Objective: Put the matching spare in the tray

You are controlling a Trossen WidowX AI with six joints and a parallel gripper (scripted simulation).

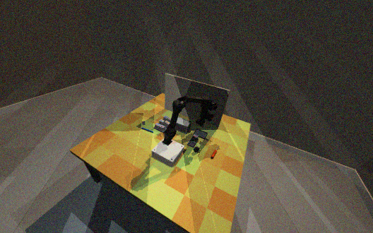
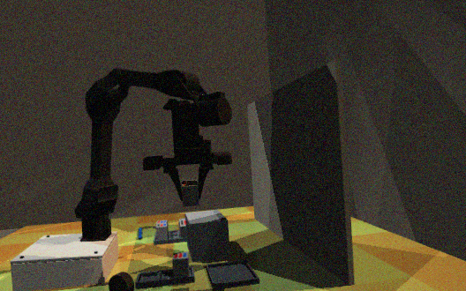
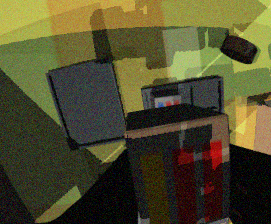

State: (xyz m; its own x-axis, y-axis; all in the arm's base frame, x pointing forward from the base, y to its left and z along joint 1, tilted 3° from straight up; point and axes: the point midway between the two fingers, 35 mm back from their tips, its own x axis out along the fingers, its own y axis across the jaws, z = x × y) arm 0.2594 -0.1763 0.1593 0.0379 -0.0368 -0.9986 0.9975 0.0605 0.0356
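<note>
Now: gripper tip 18 cm above the dark flat tray, 8 cm short of it and 2 cm to the right of it. From my gripper tip the other things lie so: dark rack 17 cm below, 7 cm behind, 2 cm to the left; grey spare 3 cm above; black round object 16 cm below, 15 cm behind, 5 cm to the right.
</note>
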